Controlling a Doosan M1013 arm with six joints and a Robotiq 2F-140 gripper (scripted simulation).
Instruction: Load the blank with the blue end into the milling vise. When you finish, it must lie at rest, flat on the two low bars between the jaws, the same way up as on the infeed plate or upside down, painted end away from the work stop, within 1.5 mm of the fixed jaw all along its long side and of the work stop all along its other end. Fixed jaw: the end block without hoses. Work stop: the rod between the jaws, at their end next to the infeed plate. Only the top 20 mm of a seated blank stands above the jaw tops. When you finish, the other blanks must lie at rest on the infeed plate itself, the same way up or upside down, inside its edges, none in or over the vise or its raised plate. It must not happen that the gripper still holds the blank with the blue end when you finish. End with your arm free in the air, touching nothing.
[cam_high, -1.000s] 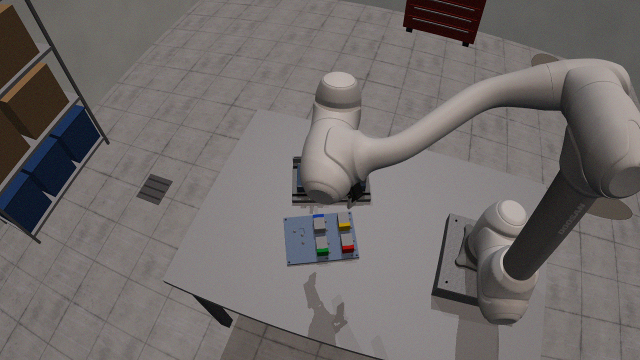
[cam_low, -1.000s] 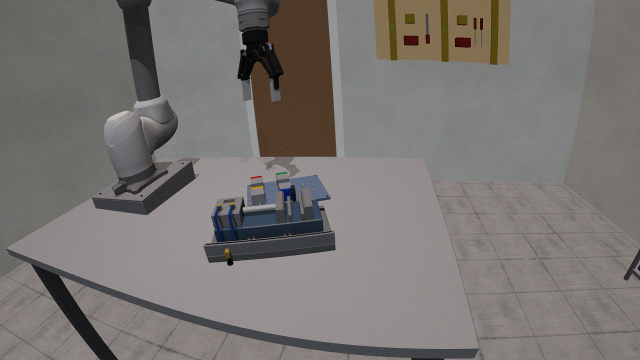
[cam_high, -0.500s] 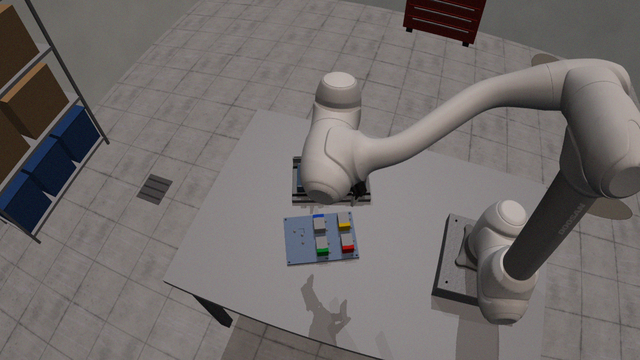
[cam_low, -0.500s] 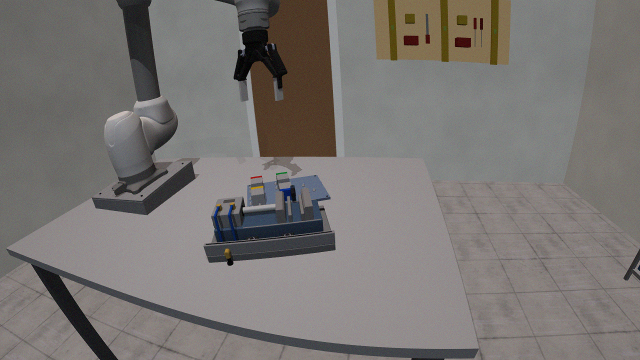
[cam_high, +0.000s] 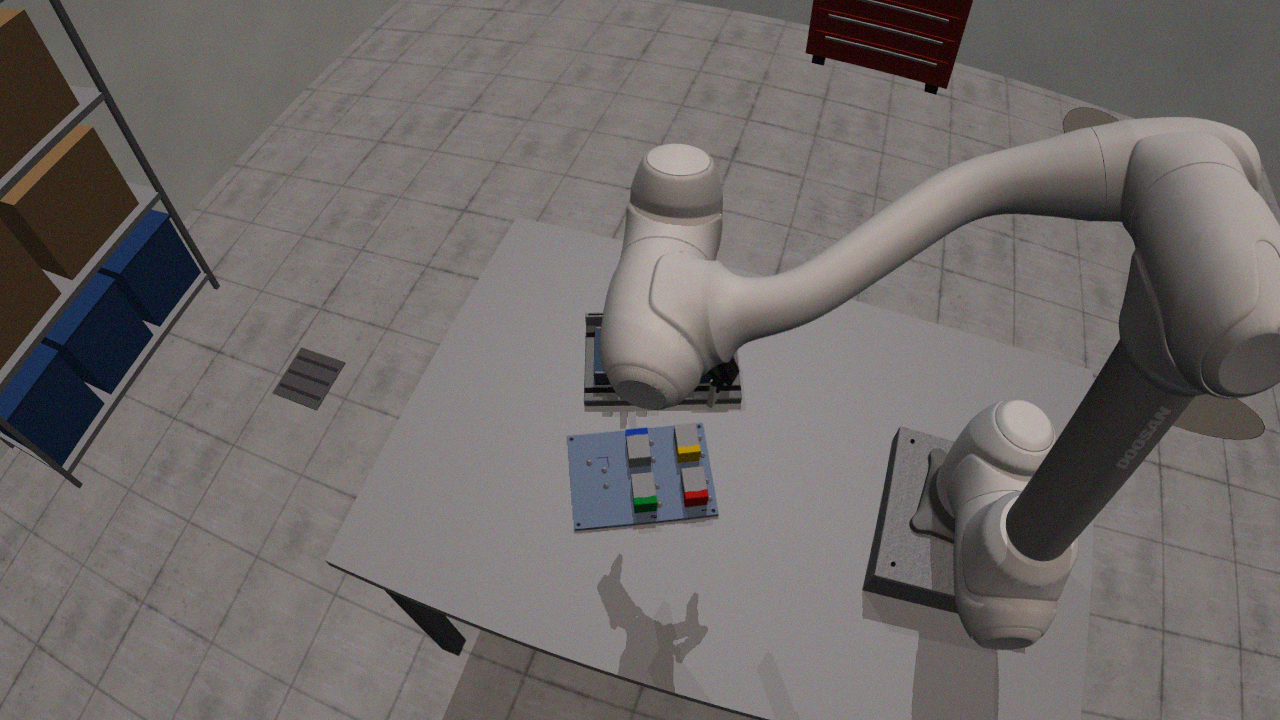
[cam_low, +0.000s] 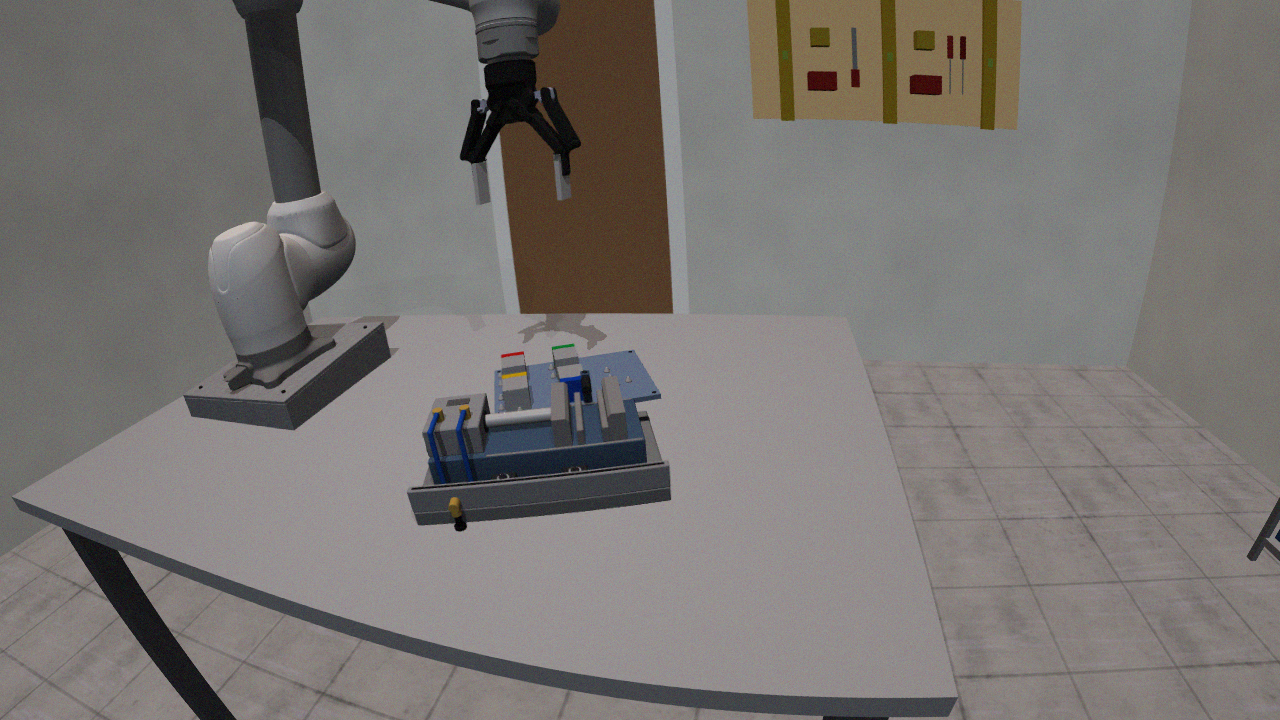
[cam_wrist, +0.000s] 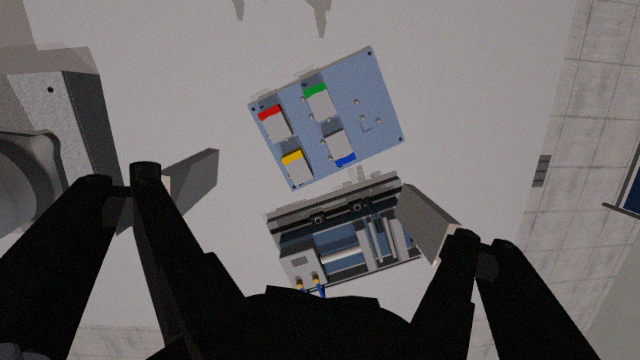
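Now: the blue-ended blank 60 mm ahead of my hand, 20 mm to the right of it and 290 mm below it. From my hand the other things lie so: red-ended blank 60 mm behind, 10 mm to the left, 290 mm below; green-ended blank 10 mm ahead, 60 mm to the left, 290 mm below; yellow-ended blank 20 mm behind, 60 mm to the right, 290 mm below.
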